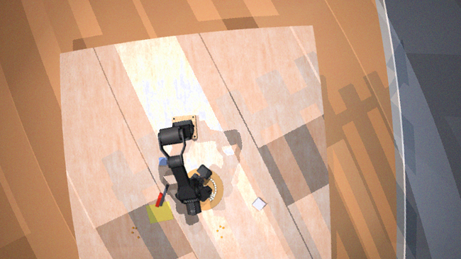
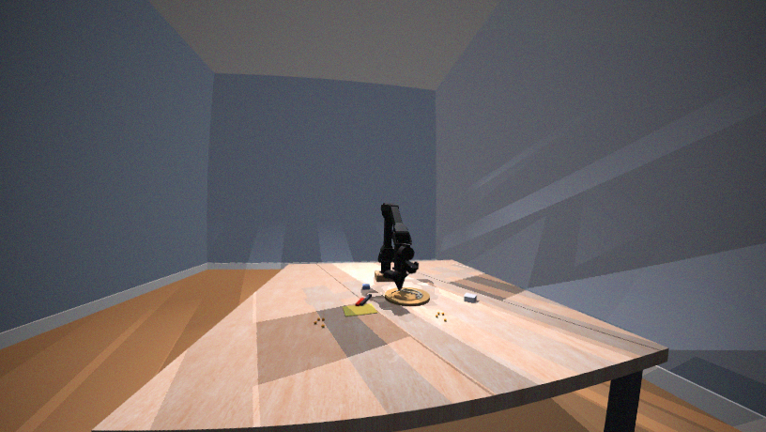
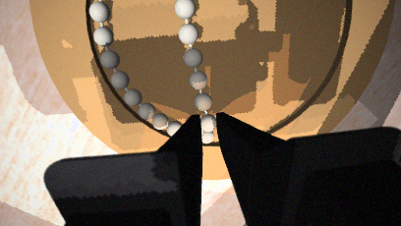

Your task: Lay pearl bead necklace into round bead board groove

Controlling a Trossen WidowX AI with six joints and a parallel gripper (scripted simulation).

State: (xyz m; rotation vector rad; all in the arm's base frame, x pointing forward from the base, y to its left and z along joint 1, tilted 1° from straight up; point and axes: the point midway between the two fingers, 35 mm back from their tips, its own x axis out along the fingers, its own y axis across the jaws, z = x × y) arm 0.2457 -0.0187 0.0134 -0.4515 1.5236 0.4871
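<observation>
Right now my gripper tip is 5 cm short of the round bead board, 2 cm to the right of it and 1 cm above it. From my gripper tip the other things lie so: blue block: 13 cm to the right, 13 cm behind, 1 cm below; yellow note: 22 cm to the right, 11 cm ahead, 2 cm below; red marker: 18 cm to the right, 4 cm ahead, 2 cm below.
</observation>
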